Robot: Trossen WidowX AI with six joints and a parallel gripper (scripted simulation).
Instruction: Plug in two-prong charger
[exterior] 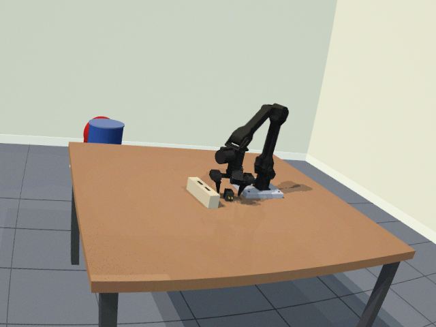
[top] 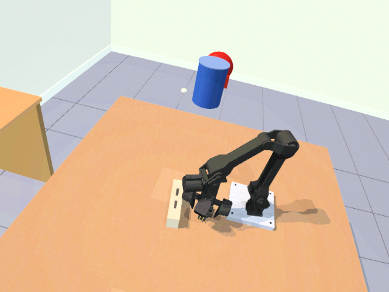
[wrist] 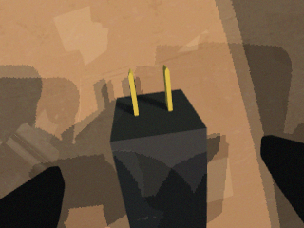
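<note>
The black two-prong charger is 2 cm to the left of my gripper tip.
</note>
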